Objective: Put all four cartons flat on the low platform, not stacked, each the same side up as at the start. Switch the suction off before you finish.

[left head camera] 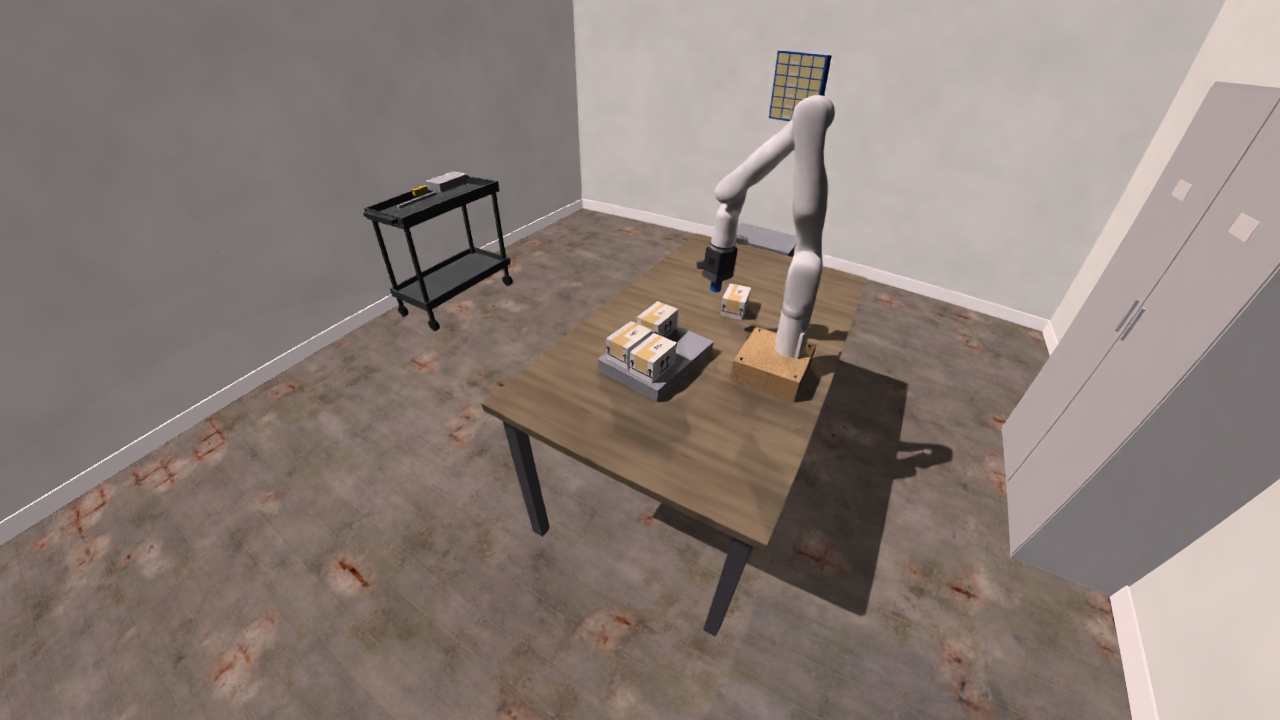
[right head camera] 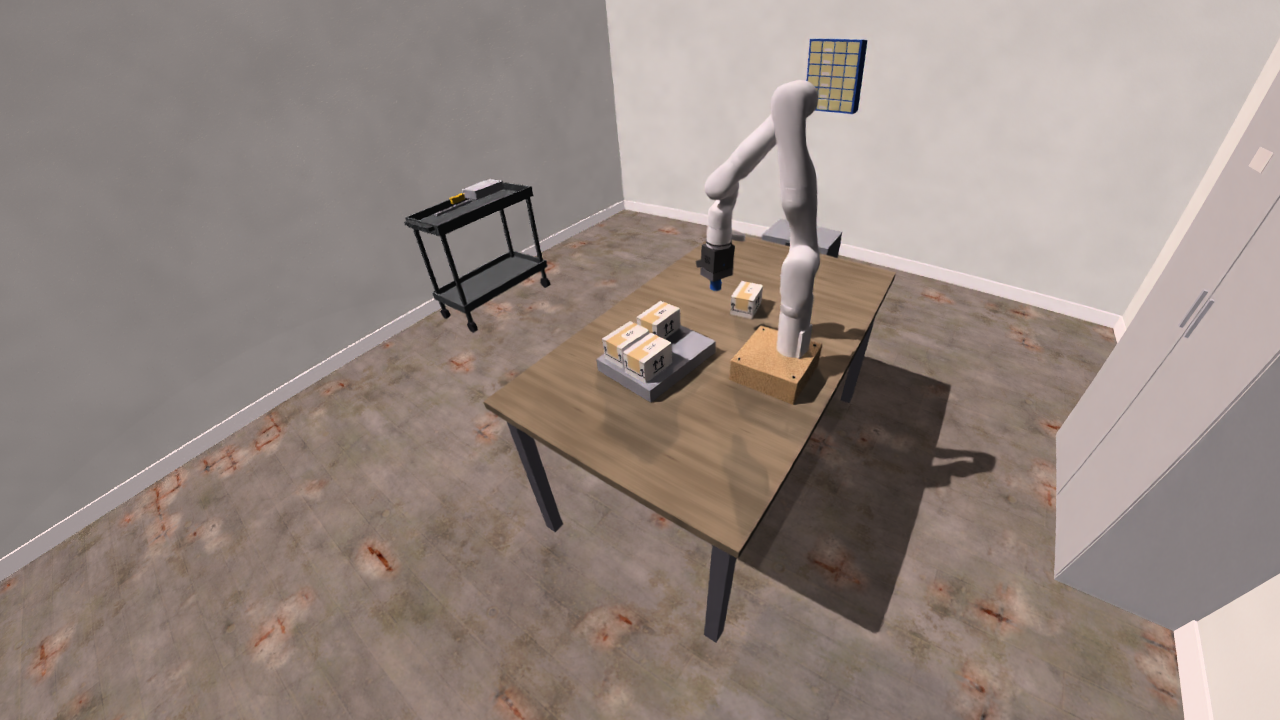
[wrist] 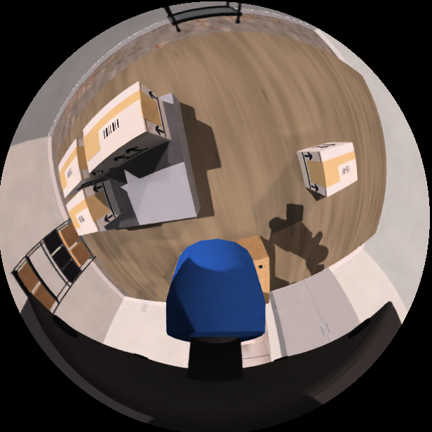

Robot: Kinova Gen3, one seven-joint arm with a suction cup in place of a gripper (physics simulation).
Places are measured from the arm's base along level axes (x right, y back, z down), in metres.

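Pixels of known places: hand at its tool point: [left head camera: 715, 289] [right head camera: 715, 288]; arm's base at its link origin: [left head camera: 788, 348] [right head camera: 791, 348].
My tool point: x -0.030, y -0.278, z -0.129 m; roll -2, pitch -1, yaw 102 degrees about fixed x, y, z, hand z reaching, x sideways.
Note:
Ahead of a thing's pixels: the offset from my tool point to its top centre. "spot": to the spot under its first point.
Three white cartons with tan tape sit upright and flat on the grey low platform @(spot: dz +0.165, dx -0.121, dy +0.008 m) [left head camera: 693, 347] [right head camera: 693, 346] [wrist: 165, 195]: a back-left carton @(dz +0.085, dx -0.128, dy -0.139 m) [left head camera: 657, 317] [right head camera: 658, 319] [wrist: 125, 125], a front-left carton @(dz +0.085, dx -0.285, dy -0.133 m) [left head camera: 626, 341] [right head camera: 623, 341] [wrist: 71, 170] and a front-right carton @(dz +0.085, dx -0.292, dy -0.032 m) [left head camera: 653, 357] [right head camera: 647, 357] [wrist: 90, 210]. The platform's back-right quarter is bare. A fourth carton @(dz +0.133, dx +0.252, dy -0.035 m) [left head camera: 735, 300] [right head camera: 746, 299] [wrist: 335, 167] stands upright on the table behind the platform. My blue suction cup [left head camera: 715, 287] [right head camera: 715, 285] [wrist: 215, 255] holds nothing and hangs above the table, between the platform and the fourth carton, apart from both.
The arm's tan base block [left head camera: 765, 368] [right head camera: 768, 368] [wrist: 259, 260] stands on the table, right of the platform. A grey surface [left head camera: 765, 238] [right head camera: 792, 234] shows beyond the table's far edge. A black cart [left head camera: 452, 205] [right head camera: 487, 213] stands to the left, away from the table.

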